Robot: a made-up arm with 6 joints.
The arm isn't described. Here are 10 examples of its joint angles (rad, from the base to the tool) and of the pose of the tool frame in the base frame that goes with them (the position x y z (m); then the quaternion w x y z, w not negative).
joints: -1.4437 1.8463 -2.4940 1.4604 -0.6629 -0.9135
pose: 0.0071 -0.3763 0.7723 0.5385 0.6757 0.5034 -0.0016
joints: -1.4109 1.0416 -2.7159 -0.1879 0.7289 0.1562
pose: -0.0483 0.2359 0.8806 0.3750 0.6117 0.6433 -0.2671
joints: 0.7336 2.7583 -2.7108 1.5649 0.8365 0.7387
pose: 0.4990 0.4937 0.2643 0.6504 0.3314 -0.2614 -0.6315
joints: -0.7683 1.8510 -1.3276 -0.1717 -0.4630 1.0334
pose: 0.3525 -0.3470 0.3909 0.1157 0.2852 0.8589 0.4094
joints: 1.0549 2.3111 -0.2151 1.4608 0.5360 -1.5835
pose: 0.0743 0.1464 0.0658 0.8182 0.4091 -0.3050 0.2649
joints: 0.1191 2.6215 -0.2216 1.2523 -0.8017 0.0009
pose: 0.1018 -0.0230 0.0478 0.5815 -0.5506 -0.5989 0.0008
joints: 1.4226 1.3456 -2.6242 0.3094 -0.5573 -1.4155
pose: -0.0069 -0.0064 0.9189 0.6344 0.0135 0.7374 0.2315
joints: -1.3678 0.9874 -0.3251 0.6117 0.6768 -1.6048
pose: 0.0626 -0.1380 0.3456 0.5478 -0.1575 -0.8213 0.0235
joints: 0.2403 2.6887 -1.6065 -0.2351 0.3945 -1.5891
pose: 0.5331 0.1775 -0.0053 0.3598 0.4993 -0.3787 0.6912
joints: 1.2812 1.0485 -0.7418 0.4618 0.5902 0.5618
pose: 0.0827 0.2144 0.4451 0.6112 0.4297 -0.6526 -0.1264
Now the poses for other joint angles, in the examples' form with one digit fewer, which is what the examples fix.
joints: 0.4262 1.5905 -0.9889 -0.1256 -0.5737 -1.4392
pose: 0.356 0.210 0.421 0.160 -0.127 0.705 -0.679
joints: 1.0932 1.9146 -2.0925 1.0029 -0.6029 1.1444
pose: 0.274 0.475 0.605 0.141 0.365 -0.278 -0.877
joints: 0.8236 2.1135 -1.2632 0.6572 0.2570 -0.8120
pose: 0.362 0.389 0.232 0.436 0.442 -0.747 0.238
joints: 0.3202 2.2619 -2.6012 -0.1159 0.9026 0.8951
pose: 0.555 0.171 0.566 0.294 0.025 -0.892 -0.342
